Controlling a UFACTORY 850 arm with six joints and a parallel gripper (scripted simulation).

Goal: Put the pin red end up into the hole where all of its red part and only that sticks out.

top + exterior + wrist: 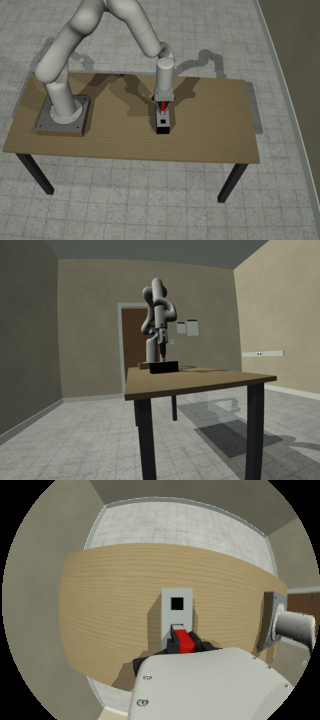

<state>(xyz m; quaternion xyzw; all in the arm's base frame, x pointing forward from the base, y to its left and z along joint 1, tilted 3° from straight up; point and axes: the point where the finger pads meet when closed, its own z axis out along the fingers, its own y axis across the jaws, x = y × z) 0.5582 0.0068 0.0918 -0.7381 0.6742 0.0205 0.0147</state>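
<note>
The pin is 1 cm below my hand. Also, from my hand: black block 11 cm below.
</note>
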